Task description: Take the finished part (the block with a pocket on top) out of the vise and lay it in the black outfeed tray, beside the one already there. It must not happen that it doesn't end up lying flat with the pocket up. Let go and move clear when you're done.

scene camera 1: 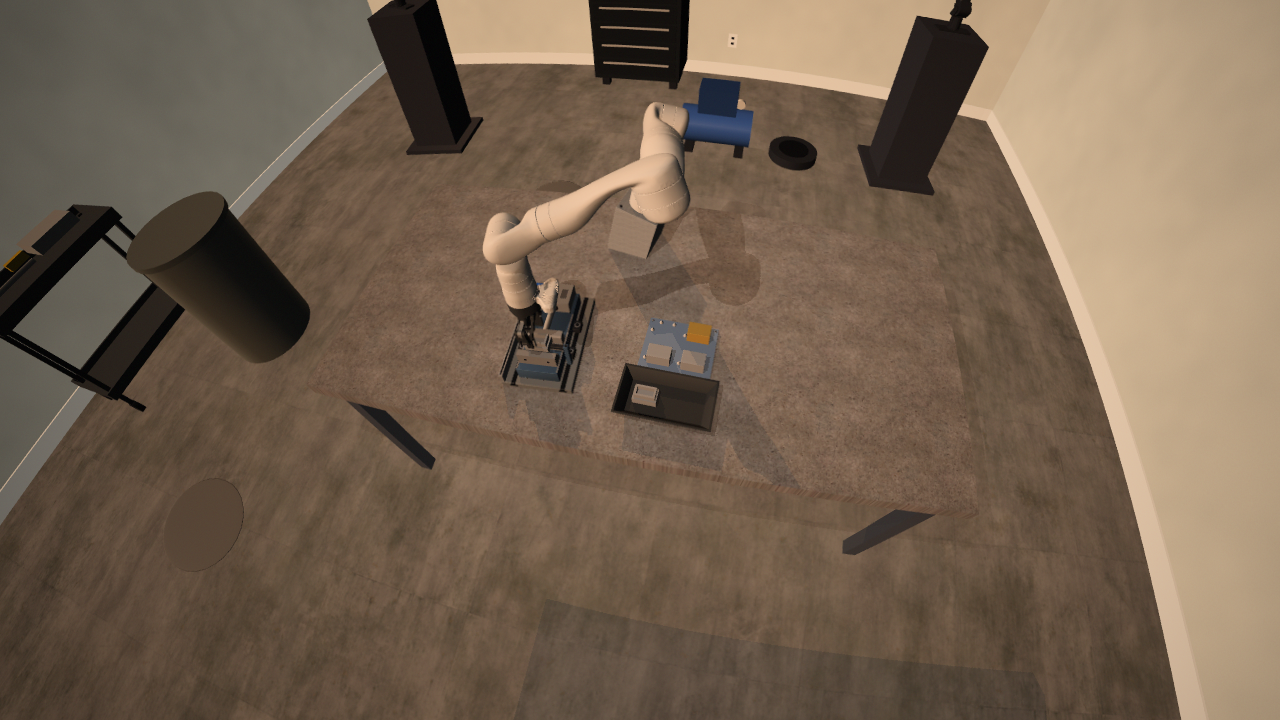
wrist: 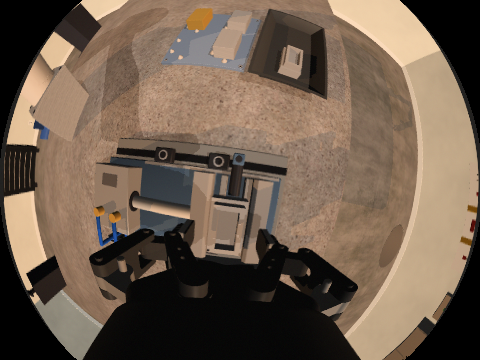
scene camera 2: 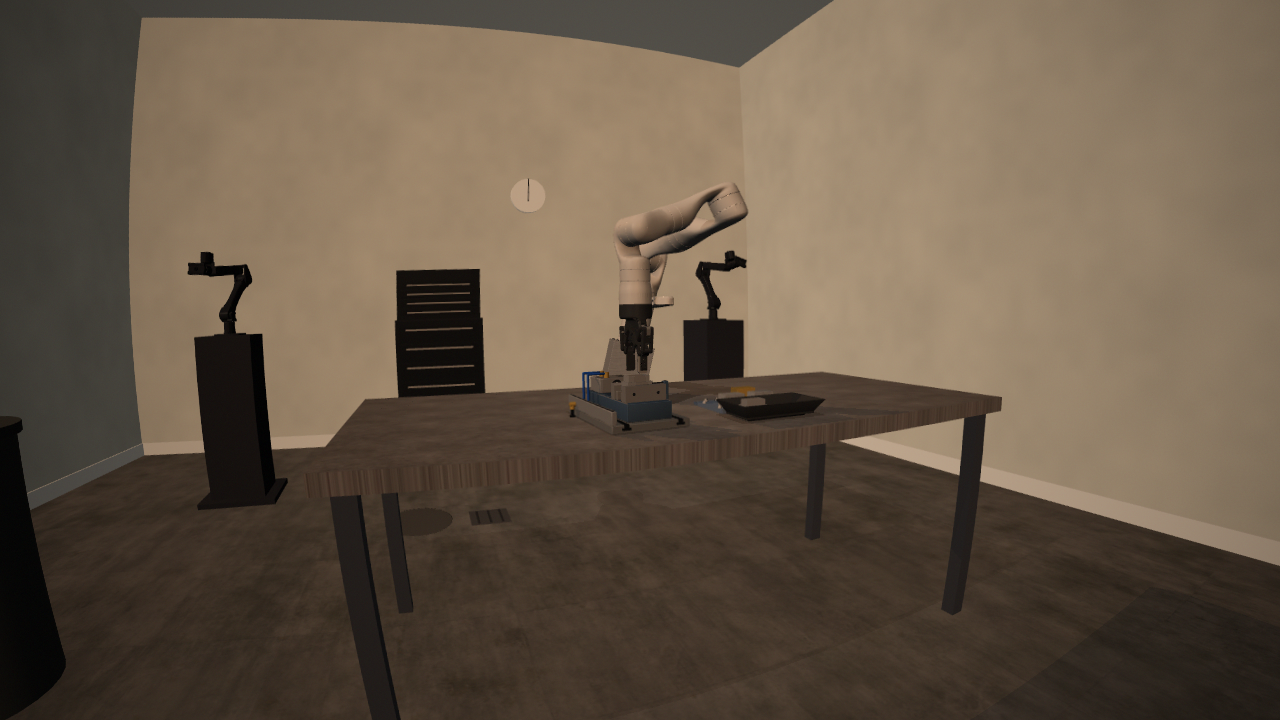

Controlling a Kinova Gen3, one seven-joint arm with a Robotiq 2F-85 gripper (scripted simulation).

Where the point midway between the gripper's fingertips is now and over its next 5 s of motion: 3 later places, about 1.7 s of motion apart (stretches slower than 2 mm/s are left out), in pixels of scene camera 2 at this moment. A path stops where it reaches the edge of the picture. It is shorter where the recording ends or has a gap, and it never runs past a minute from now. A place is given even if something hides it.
My gripper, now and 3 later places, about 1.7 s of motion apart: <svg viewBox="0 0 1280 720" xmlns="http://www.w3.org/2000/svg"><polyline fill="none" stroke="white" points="636,371 636,378 635,371 654,361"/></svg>
